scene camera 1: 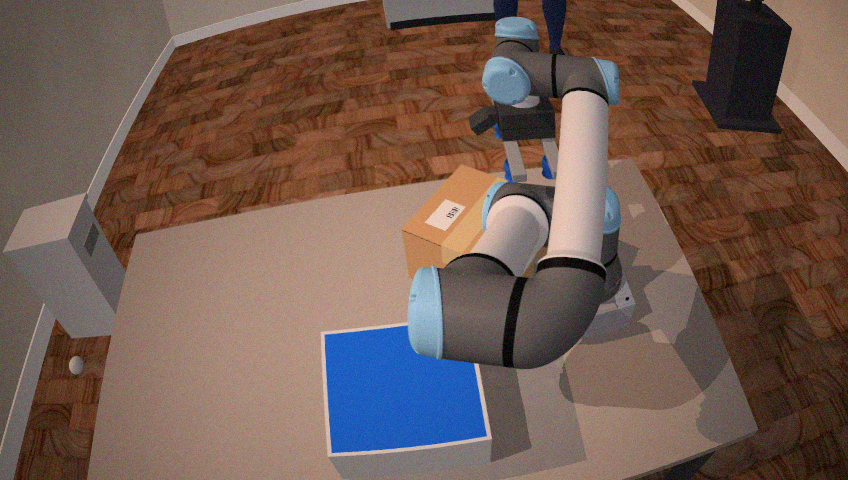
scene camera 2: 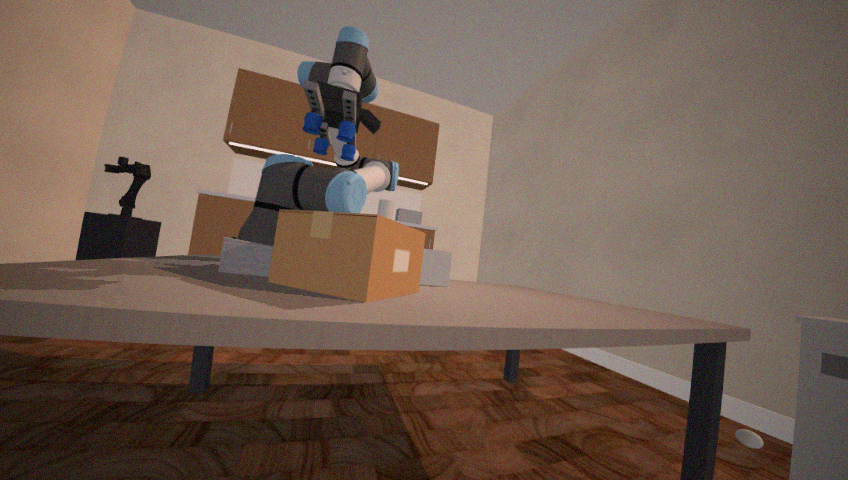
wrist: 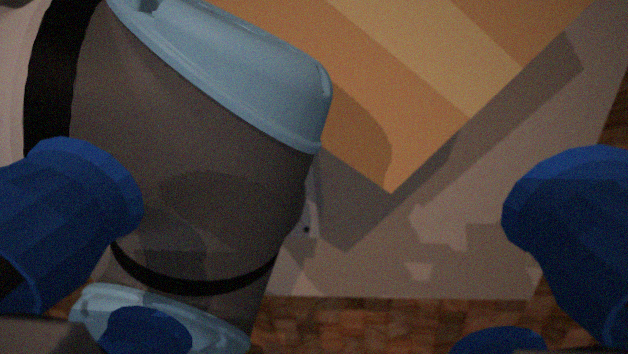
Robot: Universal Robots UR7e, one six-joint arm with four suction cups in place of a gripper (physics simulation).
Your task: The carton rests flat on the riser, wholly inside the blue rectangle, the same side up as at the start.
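Observation:
The brown carton (scene camera 1: 465, 185) (scene camera 2: 321, 255) (wrist: 410, 110) rests on the table, with its taped and barcoded face up, near the arm base; the arm partly covers it. My gripper (scene camera 1: 528, 160) (scene camera 2: 332, 137) (wrist: 322, 210) hangs in the air, its four blue cups clear of the carton and holding nothing. The carton shows beyond the cups in the wrist view. The blue rectangle (scene camera 1: 404, 398) covers the top of the pale riser (scene camera 1: 410, 462) (scene camera 2: 437, 267). The arm's elbow hides the rectangle's upper right corner in scene camera 1.
The arm base (scene camera 1: 606, 321) (scene camera 2: 243, 255) stands on the table (scene camera 1: 208, 333) (scene camera 2: 535, 309) beside the carton. The arm's bent links pass over and close behind the carton; contact cannot be told. A grey cabinet (scene camera 1: 47, 261) (scene camera 2: 827, 386) and a dark pedestal (scene camera 1: 751, 65) (scene camera 2: 119, 236) stand off the table.

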